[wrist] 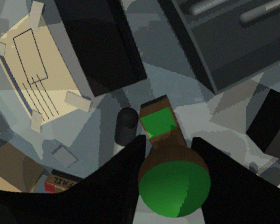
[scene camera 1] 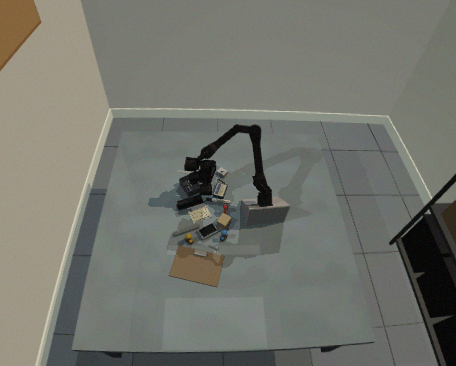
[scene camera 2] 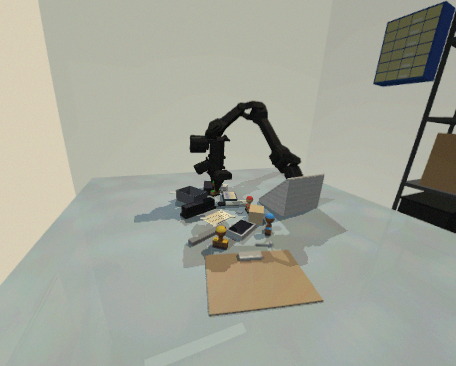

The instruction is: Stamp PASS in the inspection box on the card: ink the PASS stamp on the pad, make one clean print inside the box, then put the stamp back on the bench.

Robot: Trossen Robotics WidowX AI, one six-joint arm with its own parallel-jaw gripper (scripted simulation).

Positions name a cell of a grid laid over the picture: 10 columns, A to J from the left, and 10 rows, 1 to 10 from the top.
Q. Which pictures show the brown clipboard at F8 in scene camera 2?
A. Scene camera 1 and scene camera 2 only.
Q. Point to a brown clipboard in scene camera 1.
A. E8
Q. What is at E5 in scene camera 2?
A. My gripper.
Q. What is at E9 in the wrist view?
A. My gripper.
